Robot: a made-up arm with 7 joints. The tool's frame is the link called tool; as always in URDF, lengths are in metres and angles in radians.
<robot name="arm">
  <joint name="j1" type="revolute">
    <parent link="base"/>
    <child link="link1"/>
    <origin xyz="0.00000 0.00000 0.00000" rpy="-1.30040 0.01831 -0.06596"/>
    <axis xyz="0 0 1"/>
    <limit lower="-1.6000" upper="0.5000"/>
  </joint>
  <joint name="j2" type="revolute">
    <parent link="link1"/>
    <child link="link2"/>
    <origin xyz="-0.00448 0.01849 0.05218" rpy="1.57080 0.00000 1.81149"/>
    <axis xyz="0 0 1"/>
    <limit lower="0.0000" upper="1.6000"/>
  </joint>
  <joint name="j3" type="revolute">
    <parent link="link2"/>
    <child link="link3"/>
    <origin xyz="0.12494 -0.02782 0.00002" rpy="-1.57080 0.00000 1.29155"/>
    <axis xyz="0 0 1"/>
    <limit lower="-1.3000" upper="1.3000"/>
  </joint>
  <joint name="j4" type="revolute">
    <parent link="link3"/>
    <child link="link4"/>
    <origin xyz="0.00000 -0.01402 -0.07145" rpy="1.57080 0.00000 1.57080"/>
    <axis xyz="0 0 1"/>
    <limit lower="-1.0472" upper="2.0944"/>
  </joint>
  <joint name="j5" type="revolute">
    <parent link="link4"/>
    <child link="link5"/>
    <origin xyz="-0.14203 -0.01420 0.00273" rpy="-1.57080 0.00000 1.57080"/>
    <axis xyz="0 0 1"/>
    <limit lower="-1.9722" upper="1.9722"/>
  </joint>
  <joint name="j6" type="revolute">
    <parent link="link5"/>
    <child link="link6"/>
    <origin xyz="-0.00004 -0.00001 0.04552" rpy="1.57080 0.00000 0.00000"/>
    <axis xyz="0 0 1"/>
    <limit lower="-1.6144" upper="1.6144"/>
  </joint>
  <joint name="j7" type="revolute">
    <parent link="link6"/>
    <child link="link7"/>
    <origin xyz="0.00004 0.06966 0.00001" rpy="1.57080 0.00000 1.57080"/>
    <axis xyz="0 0 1"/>
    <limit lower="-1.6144" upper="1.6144"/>
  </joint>
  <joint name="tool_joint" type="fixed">
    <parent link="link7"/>
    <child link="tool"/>
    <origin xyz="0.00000 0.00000 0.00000" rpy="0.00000 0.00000 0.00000"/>
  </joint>
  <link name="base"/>
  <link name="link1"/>
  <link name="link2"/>
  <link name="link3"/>
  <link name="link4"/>
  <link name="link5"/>
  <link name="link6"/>
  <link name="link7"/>
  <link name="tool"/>
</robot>
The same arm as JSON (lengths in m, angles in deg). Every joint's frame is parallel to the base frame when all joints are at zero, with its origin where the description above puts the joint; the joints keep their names.
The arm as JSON. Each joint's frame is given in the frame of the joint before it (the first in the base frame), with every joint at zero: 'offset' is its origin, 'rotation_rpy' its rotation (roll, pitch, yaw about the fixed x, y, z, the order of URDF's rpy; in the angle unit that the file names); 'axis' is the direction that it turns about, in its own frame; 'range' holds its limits. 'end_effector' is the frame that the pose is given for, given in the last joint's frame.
{
  "length_unit": "m",
  "angle_unit": "deg",
  "chain": [
    {
      "id": "j1",
      "offset": [
        0.0,
        0.0,
        0.0
      ],
      "rotation_rpy": [
        0.0,
        0.0,
        0.0
      ],
      "axis": [
        0.068403,
        0.961235,
        0.26711
      ],
      "range": [
        -91.67,
        28.65
      ]
    },
    {
      "id": "j2",
      "offset": [
        -0.0009,
        0.0554,
        -0.0038
      ],
      "rotation_rpy": [
        0.0,
        0.0,
        0.0
      ],
      "axis": [
        0.968889,
        -0.0002,
        -0.247497
      ],
      "range": [
        0.0,
        91.67
      ]
    },
    {
      "id": "j3",
      "offset": [
        -0.0316,
        0.0077,
        -0.1238
      ],
      "rotation_rpy": [
        0.0,
        0.0,
        0.0
      ],
      "axis": [
        0.247497,
        -0.0001,
        0.968889
      ],
      "range": [
        -74.48,
        74.48
      ]
    },
    {
      "id": "j4",
      "offset": [
        -0.0041,
        0.0,
        -0.0727
      ],
      "rotation_rpy": [
        0.0,
        0.0,
        0.0
      ],
      "axis": [
        0.0002,
        1.0,
        0.0
      ],
      "range": [
        -60.0,
        120.0
      ]
    },
    {
      "id": "j5",
      "offset": [
        0.1341,
        0.0027,
        -0.0489
      ],
      "rotation_rpy": [
        0.0,
        0.0,
        0.0
      ],
      "axis": [
        0.968889,
        -0.0002,
        -0.247497
      ],
      "range": [
        -113.0,
        113.0
      ]
    },
    {
      "id": "j6",
      "offset": [
        0.0441,
        0.0,
        -0.0113
      ],
      "rotation_rpy": [
        0.0,
        0.0,
        0.0
      ],
      "axis": [
        0.0002,
        1.0,
        0.0
      ],
      "range": [
        -92.5,
        92.5
      ]
    },
    {
      "id": "j7",
      "offset": [
        0.0675,
        0.0,
        -0.0172
      ],
      "rotation_rpy": [
        0.0,
        0.0,
        0.0
      ],
      "axis": [
        0.247497,
        -0.0001,
        0.968889
      ],
      "range": [
        -92.5,
        92.5
      ]
    }
  ],
  "end_effector": {
    "offset": [
      0.0,
      0.0,
      0.0
    ],
    "rotation_rpy": [
      0.0,
      14.33,
      -0.01
    ]
  }
}

